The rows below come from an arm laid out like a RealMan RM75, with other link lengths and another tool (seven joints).
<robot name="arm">
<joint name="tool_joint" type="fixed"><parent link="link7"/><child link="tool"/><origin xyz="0.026 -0.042 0.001" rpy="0 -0.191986 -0.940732"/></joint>
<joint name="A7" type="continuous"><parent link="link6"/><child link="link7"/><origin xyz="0.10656 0 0" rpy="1.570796 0 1.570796"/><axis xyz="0 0 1"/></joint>
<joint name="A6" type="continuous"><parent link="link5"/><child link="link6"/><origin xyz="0 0 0" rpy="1.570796 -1.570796 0"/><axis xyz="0 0 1"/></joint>
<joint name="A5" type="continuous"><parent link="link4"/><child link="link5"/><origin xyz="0.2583 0 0" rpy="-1.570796 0 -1.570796"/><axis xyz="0 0 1"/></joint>
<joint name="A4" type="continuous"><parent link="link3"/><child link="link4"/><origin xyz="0 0 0" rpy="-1.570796 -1.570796 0"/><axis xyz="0 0 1"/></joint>
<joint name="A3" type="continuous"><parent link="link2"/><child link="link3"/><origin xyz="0 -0.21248 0" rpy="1.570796 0 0"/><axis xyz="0 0 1"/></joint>
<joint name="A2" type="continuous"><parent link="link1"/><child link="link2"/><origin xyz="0 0 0" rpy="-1.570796 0 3.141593"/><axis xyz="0 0 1"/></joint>
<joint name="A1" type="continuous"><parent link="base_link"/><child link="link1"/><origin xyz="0 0 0.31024" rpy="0 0 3.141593"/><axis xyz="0 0 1"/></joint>
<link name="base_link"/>
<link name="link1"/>
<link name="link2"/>
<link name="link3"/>
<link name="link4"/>
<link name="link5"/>
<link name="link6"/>
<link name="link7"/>
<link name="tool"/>
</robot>
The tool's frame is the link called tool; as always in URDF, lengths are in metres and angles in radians. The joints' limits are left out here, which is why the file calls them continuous.
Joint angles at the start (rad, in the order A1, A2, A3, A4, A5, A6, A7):
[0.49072 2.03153 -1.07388 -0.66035 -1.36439 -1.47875 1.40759]
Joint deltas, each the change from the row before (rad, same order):
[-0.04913 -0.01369 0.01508 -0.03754 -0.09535 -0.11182 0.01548]
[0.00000 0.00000 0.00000 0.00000 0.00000 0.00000 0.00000]
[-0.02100 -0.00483 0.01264 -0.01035 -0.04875 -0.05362 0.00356]
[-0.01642 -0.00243 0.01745 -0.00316 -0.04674 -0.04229 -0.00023]
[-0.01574 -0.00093 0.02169 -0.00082 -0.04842 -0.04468 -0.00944]
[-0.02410 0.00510 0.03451 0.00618 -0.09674 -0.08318 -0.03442]
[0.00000 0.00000 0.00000 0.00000 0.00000 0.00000 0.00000]
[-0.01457 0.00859 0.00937 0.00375 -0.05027 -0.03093 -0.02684]
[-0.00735 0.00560 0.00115 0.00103 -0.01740 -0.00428 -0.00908]
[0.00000 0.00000 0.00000 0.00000 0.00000 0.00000 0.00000]
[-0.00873 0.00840 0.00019 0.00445 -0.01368 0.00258 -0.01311]
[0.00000 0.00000 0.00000 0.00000 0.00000 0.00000 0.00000]
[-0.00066 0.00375 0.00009 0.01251 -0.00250 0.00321 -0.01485]
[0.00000 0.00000 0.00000 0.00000 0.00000 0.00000 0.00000]
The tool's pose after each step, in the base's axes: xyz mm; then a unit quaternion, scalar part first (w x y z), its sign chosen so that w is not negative. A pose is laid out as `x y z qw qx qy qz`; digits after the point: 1 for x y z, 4 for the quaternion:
270.9 369.0 113.1 0.2279 -0.8600 -0.2714 0.3672
270.9 369.0 113.1 0.2279 -0.8600 -0.2714 0.3672
278.0 358.7 115.0 0.2035 -0.8661 -0.2737 0.3653
285.6 349.5 116.2 0.1847 -0.8719 -0.2726 0.3625
293.0 339.9 117.3 0.1668 -0.8760 -0.2736 0.3605
304.6 321.0 114.5 0.1279 -0.8812 -0.2781 0.3602
304.6 321.0 114.5 0.1279 -0.8812 -0.2781 0.3602
310.1 310.8 109.6 0.1083 -0.8834 -0.2807 0.3592
312.4 306.8 106.7 0.1028 -0.8849 -0.2797 0.3579
312.4 306.8 106.7 0.1028 -0.8849 -0.2797 0.3579
315.1 302.6 102.2 0.1008 -0.8861 -0.2780 0.3569
315.1 302.6 102.2 0.1008 -0.8861 -0.2780 0.3569
316.3 300.8 98.7 0.1017 -0.8853 -0.2783 0.3585
316.3 300.8 98.7 0.1017 -0.8853 -0.2783 0.3585

